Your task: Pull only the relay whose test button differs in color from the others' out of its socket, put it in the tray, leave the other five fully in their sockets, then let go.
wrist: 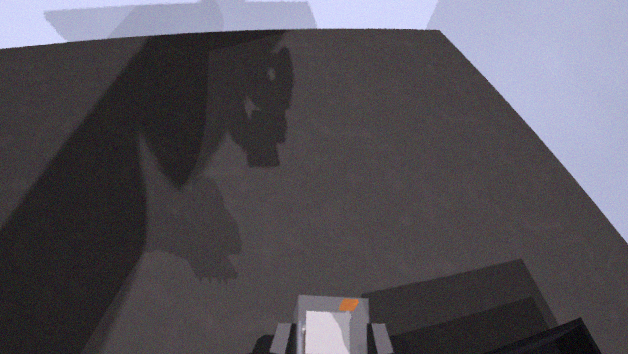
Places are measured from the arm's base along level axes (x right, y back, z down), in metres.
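Pixels of known places: gripper, fingertip midpoint: (331,347).
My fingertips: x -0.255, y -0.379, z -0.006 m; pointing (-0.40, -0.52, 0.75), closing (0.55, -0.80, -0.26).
Observation:
For each thing: its top centre in the pictures, then the offset to it from my fingertips. "spot": a spot on its surface instead. Level surfaces: height alone.
- relay, top centre: (339,343) dx +0.002, dy +0.002, dz -0.013 m
- orange test button, surface spot: (348,304) spot: dx -0.009, dy -0.011, dz -0.012 m
- black box-like thing, surface spot: (565,334) spot: dx +0.075, dy -0.209, dz +0.096 m
- dark grey table top, surface height: dz +0.113 m
My gripper (331,339) is at the bottom centre of the wrist view, its two grey fingertips shut on a relay (327,332). The relay has a clear greyish case, a whitish inner block and an orange test button (348,304) near its far top edge. Its lower part is cut off by the frame's bottom edge. The sockets and the other five relays do not show in this view. A black box-like thing (565,334), whose rim and inner side show in part at the bottom right, may be the tray; it lies to the right of the gripper.
The dark grey table top (400,175) has its far edge near the top and its right edge slanting down to the right. Shadows of the arm and gripper fall on the left half. A dark shadow lies beside the black box-like thing. Beyond the table is a pale blue floor.

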